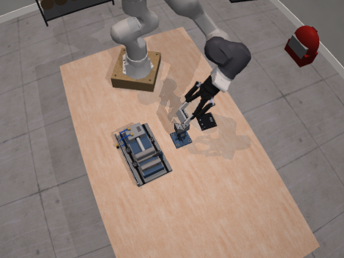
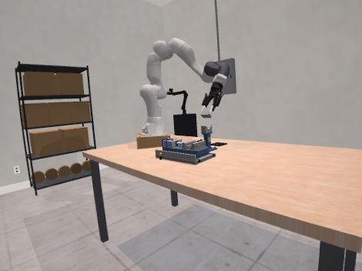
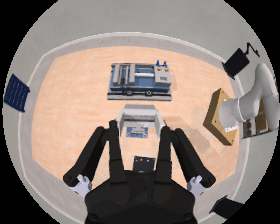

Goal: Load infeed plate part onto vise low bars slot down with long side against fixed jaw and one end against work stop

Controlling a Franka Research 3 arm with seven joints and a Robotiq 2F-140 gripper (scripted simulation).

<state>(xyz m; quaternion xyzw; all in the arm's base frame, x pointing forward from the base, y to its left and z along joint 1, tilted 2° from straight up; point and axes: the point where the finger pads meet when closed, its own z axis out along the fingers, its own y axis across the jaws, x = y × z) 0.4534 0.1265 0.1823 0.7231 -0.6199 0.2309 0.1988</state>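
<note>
My gripper is now 10 mm to the left of the part and 20 mm above it. Also, from my hand: vise (30 mm ahead, 230 mm to the right, 210 mm below); black infeed plate (60 mm behind, 150 mm to the left, 250 mm below).
</note>
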